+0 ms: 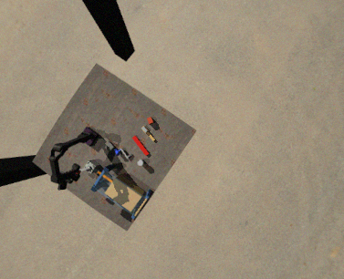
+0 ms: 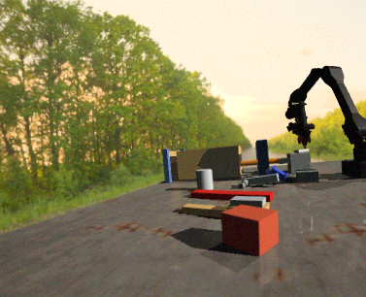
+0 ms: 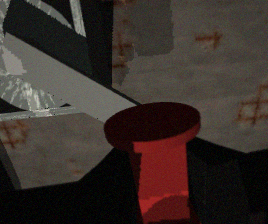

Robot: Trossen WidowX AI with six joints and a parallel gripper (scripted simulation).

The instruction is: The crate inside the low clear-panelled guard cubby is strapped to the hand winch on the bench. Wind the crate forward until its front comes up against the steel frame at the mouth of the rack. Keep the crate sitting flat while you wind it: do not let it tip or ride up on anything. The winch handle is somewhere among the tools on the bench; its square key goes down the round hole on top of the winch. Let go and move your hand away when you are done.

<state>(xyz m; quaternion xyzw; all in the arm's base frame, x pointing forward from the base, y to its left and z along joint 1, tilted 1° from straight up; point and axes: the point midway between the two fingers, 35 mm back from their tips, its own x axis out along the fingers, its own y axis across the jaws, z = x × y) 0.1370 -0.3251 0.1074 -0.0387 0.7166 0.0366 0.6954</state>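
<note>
The winch handle with red grip is 20 mm ahead of my gripper tip, 30 mm to the left of it and 10 mm below it. Round my gripper tip: dark block (80 mm ahead, 350 mm to the left, 100 mm below); then red knob (20 mm above); then winch (40 mm ahead, 70 mm to the left, 80 mm below).
</note>
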